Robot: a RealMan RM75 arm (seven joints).
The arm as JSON. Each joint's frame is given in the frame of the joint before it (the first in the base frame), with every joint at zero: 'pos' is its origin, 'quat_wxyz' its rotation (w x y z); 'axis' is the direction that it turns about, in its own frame. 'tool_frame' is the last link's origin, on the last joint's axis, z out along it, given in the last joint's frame.
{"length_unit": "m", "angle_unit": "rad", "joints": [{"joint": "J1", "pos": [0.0, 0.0, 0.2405], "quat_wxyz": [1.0, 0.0, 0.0, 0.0], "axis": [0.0, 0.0, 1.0]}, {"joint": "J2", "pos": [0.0, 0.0, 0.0], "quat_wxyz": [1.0, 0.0, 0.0, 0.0], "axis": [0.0, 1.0, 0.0]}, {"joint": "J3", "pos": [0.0, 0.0, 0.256], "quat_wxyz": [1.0, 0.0, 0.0, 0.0], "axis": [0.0, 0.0, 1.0]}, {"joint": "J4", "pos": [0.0, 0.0, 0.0], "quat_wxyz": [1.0, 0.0, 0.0, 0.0], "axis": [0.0, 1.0, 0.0]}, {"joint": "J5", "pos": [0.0, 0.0, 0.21], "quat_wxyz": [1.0, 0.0, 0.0, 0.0], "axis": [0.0, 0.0, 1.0]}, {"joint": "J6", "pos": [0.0, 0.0, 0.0], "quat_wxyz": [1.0, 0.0, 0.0, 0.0], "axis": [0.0, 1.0, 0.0]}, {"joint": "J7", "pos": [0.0, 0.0, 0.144], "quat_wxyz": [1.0, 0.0, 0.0, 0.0], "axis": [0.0, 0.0, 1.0]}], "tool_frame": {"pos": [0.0, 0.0, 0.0], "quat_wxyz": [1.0, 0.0, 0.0, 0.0]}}
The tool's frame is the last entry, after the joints.
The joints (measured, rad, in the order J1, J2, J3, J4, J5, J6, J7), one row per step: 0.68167 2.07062 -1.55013 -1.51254 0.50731 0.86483 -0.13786; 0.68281 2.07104 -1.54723 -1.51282 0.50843 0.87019 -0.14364; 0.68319 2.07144 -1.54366 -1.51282 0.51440 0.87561 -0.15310; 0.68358 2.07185 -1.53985 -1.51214 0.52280 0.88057 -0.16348; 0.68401 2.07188 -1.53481 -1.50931 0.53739 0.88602 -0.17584; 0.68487 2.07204 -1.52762 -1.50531 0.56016 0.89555 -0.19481; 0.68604 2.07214 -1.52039 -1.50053 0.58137 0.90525 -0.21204; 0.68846 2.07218 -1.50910 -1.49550 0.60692 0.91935 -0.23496; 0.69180 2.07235 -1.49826 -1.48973 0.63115 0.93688 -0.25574; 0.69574 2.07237 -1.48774 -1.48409 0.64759 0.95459 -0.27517
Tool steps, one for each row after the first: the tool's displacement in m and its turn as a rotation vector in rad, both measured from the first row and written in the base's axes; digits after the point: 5 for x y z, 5 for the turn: 0.00008 -0.00005 0.00019 -0.00226 -0.00412 0.00089; 0.00026 -0.00029 0.00023 -0.00690 -0.00681 0.00284; 0.00039 -0.00057 0.00013 -0.01271 -0.00799 0.00503; 0.00080 -0.00086 -0.00024 -0.02212 -0.00596 0.00601; 0.00121 -0.00154 -0.00102 -0.03788 -0.00299 0.00811; 0.00179 -0.00209 -0.00179 -0.05319 -0.00002 0.00903; 0.00221 -0.00264 -0.00208 -0.07120 0.00273 0.01158; 0.00271 -0.00341 -0.00281 -0.09192 0.00441 0.01237; 0.00352 -0.00382 -0.00317 -0.10880 0.00060 0.01329
